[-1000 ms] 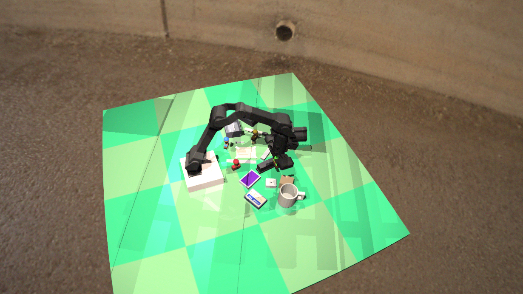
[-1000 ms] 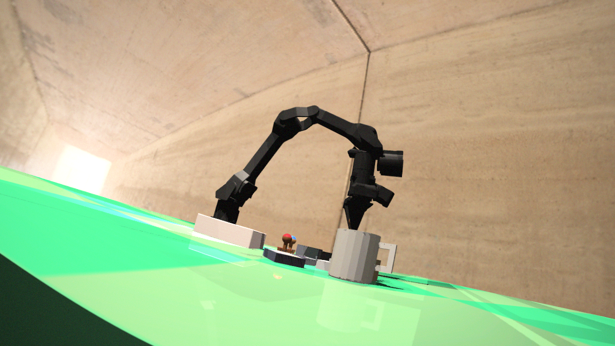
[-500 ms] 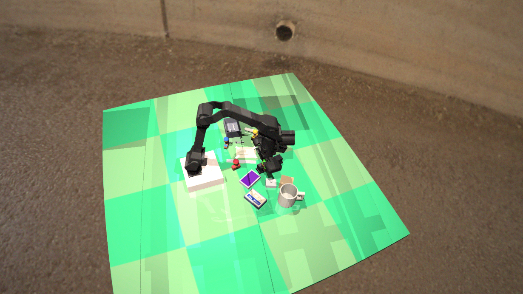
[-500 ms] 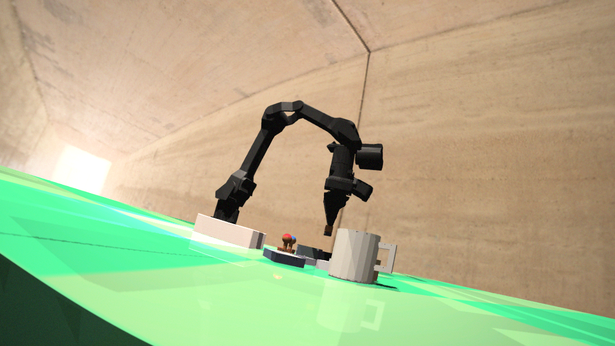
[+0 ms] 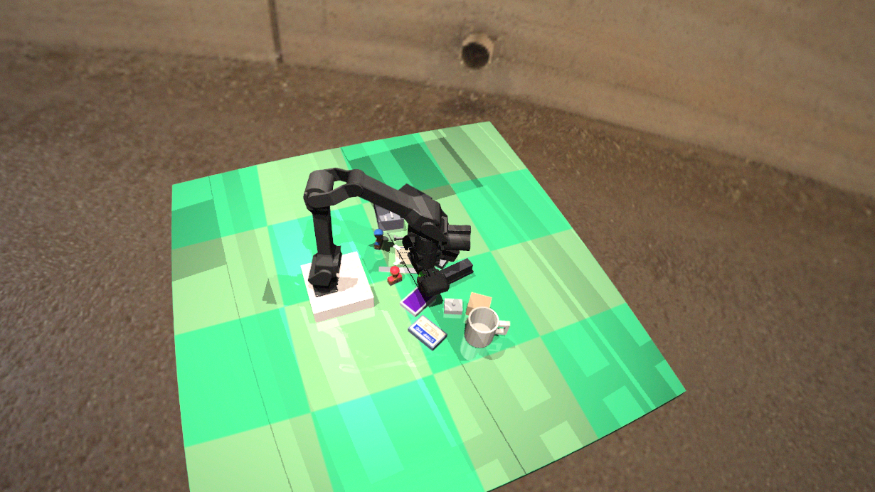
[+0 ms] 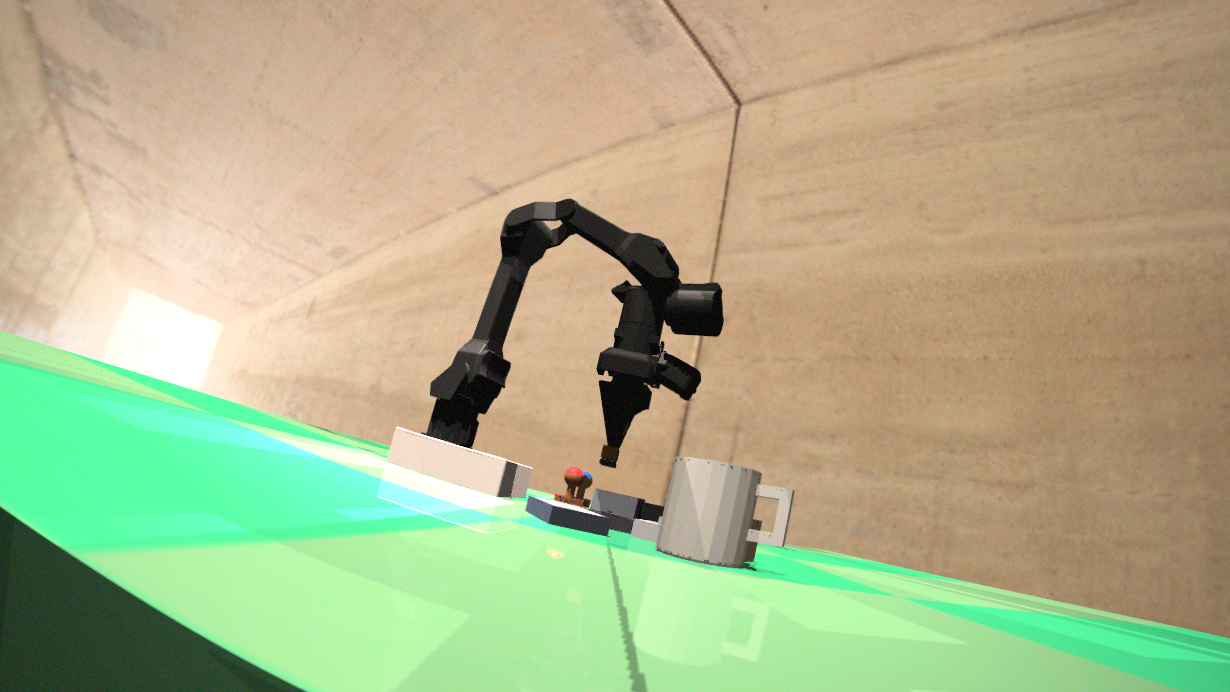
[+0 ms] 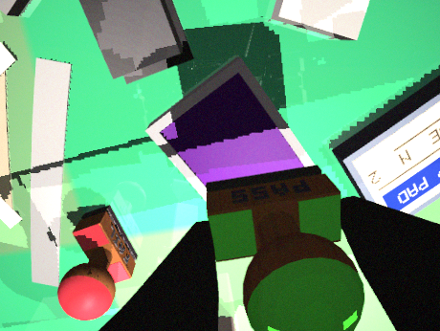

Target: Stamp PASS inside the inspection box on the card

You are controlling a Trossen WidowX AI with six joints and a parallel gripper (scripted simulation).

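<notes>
The purple ink pad lies 90 mm below my gripper tip and 10 mm behind it. The rest, counted from my gripper tip: small white block (80 mm below, 80 mm ahead, 50 mm to the right); red-knobbed stamp (90 mm to the left, 80 mm below, 50 mm behind); green stamp (right at my gripper tip).
</notes>
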